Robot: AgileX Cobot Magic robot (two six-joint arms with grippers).
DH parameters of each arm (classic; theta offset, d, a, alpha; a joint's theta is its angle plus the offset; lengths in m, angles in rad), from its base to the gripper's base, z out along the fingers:
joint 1: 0 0.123 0 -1.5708
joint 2: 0.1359 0 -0.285 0
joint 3: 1.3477 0 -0.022 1.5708
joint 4: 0 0.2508 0 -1.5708
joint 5: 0 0 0.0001 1.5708
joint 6: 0 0.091 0 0
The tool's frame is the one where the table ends.
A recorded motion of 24 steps. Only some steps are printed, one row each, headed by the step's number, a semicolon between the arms.
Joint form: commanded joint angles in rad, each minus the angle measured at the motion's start. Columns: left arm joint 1, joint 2, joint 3, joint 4, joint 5, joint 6; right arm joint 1, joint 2, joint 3, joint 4, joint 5, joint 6.
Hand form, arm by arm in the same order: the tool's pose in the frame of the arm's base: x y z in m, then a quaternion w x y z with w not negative. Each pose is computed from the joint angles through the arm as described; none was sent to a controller.
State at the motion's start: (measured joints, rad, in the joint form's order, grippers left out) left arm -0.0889 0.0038 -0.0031 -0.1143 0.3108 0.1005; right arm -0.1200 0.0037 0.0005 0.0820 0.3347 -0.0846
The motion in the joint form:
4: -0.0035 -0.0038 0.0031 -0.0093 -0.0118 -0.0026; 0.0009 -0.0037 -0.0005 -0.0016 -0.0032 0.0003
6: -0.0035 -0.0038 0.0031 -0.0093 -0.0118 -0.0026; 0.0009 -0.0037 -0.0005 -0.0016 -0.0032 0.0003
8: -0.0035 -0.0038 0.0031 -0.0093 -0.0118 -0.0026; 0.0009 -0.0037 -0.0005 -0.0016 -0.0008 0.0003
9: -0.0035 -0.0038 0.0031 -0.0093 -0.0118 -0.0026; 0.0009 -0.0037 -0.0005 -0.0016 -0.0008 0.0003
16: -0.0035 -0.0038 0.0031 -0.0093 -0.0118 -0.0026; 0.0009 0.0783 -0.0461 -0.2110 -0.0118 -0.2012
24: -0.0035 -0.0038 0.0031 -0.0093 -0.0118 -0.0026; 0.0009 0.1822 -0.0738 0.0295 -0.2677 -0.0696
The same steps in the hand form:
4: 0.0539 -0.0083 0.1863 0.62734 0.03944 0.77617 -0.04952; 0.0537 -0.0040 0.1834 0.61542 0.03559 0.78686 -0.02893
6: 0.0539 -0.0083 0.1863 0.62734 0.03944 0.77617 -0.04952; 0.0537 -0.0040 0.1834 0.61542 0.03559 0.78686 -0.02893
8: 0.0539 -0.0083 0.1863 0.62734 0.03944 0.77617 -0.04952; 0.0537 -0.0040 0.1831 0.61449 0.03556 0.78760 -0.02881
9: 0.0539 -0.0083 0.1863 0.62734 0.03944 0.77617 -0.04952; 0.0537 -0.0040 0.1831 0.61449 0.03556 0.78760 -0.02881
16: 0.0539 -0.0083 0.1863 0.62734 0.03944 0.77617 -0.04952; 0.0579 -0.0107 0.1950 0.58038 -0.10236 0.78904 -0.17349
24: 0.0539 -0.0083 0.1863 0.62734 0.03944 0.77617 -0.04952; 0.0711 -0.0078 0.2203 0.67185 0.02562 0.73843 -0.05180

